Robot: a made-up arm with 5 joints. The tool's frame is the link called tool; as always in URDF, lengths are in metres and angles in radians. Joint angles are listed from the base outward. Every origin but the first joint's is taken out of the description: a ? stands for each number. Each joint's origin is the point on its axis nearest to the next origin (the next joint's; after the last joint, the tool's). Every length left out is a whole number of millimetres.
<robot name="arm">
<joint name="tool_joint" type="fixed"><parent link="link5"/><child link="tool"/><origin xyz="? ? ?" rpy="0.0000 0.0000 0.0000"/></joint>
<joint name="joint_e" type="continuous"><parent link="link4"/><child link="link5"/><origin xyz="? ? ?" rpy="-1.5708 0.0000 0.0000"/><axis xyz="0 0 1"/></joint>
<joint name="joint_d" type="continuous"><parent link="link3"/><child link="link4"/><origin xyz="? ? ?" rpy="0.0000 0.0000 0.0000"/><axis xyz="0 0 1"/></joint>
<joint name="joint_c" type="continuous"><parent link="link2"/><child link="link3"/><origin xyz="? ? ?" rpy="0.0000 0.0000 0.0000"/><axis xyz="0 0 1"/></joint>
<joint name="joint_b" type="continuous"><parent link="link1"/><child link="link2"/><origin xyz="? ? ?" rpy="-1.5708 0.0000 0.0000"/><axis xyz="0 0 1"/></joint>
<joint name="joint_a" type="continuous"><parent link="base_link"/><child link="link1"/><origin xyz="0.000 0.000 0.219" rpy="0.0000 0.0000 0.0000"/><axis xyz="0 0 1"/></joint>
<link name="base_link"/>
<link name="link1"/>
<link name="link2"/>
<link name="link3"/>
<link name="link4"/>
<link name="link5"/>
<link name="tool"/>
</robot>
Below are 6 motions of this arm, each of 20 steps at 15 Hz.
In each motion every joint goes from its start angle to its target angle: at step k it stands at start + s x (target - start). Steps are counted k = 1, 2, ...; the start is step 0. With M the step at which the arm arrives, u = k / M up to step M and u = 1 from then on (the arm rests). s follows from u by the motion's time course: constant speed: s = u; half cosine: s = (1 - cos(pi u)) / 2; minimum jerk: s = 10 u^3 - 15 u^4 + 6 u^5.
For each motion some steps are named. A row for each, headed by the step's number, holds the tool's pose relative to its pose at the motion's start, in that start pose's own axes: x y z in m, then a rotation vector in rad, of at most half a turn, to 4 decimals.
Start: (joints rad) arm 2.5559 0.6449 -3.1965 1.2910 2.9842
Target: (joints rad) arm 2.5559 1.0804 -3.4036 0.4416 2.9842
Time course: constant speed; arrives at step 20
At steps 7, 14, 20:
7: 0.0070 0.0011 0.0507 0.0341 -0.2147 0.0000
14: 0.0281 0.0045 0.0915 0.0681 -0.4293 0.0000
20: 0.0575 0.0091 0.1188 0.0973 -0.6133 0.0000

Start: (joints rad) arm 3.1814 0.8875 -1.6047 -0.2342 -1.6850
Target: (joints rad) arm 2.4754 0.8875 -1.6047 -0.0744 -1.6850
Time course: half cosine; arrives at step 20
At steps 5, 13, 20:
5: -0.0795 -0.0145 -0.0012 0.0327 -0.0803 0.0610
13: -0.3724 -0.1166 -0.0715 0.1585 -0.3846 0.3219
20: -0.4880 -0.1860 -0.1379 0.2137 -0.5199 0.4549

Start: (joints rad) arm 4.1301 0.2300 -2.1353 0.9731 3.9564
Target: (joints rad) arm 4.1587 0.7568 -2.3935 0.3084 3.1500
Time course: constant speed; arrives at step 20
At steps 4, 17, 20:
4: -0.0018 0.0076 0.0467 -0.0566 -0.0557 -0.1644
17: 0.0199 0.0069 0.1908 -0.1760 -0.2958 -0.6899
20: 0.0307 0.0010 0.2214 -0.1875 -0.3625 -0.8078

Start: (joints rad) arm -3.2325 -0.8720 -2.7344 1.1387 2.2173
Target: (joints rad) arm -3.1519 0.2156 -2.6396 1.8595 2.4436
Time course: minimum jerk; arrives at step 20
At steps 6, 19, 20:
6: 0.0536 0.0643 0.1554 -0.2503 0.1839 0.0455
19: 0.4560 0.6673 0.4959 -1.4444 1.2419 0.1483
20: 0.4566 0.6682 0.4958 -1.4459 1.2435 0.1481

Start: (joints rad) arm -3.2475 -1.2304 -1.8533 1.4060 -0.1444
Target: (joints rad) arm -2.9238 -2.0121 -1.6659 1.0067 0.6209
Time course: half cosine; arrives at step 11
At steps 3, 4, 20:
3: -0.0251 0.0146 -0.0837 0.0413 0.1753 0.1424
4: -0.0494 0.0288 -0.1393 0.0827 0.2938 0.2456
20: -0.2991 0.1604 -0.3910 0.5203 0.9233 0.8865

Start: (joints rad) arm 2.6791 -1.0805 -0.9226 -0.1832 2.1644
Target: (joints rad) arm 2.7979 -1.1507 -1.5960 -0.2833 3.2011
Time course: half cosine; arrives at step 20
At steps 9, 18, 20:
9: -0.0879 -0.1340 -0.0760 0.2211 -0.2852 0.4685
18: -0.1528 -0.2832 -0.2452 0.3347 -0.7992 1.0528
20: -0.1541 -0.2888 -0.2541 0.3345 -0.8251 1.0767

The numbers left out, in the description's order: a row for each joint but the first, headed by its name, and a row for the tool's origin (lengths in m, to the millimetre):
tool: 0.000 0.000 0.000
joint_e: 0.097 0.124 0.000
joint_d: 0.091 0.401 0.000
joint_c: 0.061 -0.326 0.000
joint_b: 0.000 0.000 0.000

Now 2 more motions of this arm.
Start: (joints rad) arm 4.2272 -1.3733 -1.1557 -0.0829 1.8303
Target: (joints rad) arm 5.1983 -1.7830 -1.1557 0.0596 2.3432
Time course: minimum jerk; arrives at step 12
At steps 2, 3, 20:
2: 0.0044 -0.0076 -0.0065 0.0046 -0.0192 0.0480
3: 0.0148 -0.0219 -0.0189 0.0125 -0.0554 0.1405
20: 0.3230 -0.0747 -0.1249 0.0299 -0.4713 1.4020

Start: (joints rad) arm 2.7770 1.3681 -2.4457 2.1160 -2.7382
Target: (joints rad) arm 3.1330 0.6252 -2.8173 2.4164 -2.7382
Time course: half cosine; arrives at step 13
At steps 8, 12, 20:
8: 0.4269 -0.0059 -0.2202 -0.0602 -0.5709 -0.1765
12: 0.6391 -0.0538 -0.2195 -0.1144 -0.8143 -0.2896
20: 0.6486 -0.0569 -0.2180 -0.1175 -0.8254 -0.2954

